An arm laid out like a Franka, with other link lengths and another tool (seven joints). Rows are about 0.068 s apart.
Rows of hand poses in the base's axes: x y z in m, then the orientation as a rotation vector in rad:
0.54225, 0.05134, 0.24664, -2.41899, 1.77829, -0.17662
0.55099, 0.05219, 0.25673, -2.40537, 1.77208, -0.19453
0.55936, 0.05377, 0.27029, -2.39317, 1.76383, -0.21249
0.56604, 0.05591, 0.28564, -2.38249, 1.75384, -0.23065
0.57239, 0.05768, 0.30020, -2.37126, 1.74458, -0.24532
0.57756, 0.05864, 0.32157, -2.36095, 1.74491, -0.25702
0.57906, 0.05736, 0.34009, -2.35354, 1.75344, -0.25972
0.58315, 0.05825, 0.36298, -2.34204, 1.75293, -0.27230
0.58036, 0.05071, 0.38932, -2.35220, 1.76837, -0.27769
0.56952, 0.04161, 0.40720, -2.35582, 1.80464, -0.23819
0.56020, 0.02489, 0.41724, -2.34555, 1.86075, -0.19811
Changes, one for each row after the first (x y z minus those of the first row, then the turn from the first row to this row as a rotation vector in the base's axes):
0.00874, 0.00085, 0.01009, 0.00371, -0.01802, -0.00207
0.01711, 0.00243, 0.02365, 0.00716, -0.03615, -0.00252
0.02379, 0.00457, 0.03900, 0.01008, -0.05430, -0.00147
0.03014, 0.00634, 0.05356, 0.01452, -0.07074, -0.00085
0.03531, 0.00730, 0.07493, 0.01571, -0.08155, -0.00528
0.03681, 0.00602, 0.09345, 0.01579, -0.08329, -0.01295
0.04090, 0.00691, 0.11634, 0.01759, -0.09544, -0.01742
0.03811, -0.00063, 0.14268, 0.00211, -0.08691, -0.02286
0.02727, -0.00973, 0.16056, 0.00287, -0.05153, -0.04018
0.01795, -0.02645, 0.17060, 0.00340, -0.01459, -0.07339

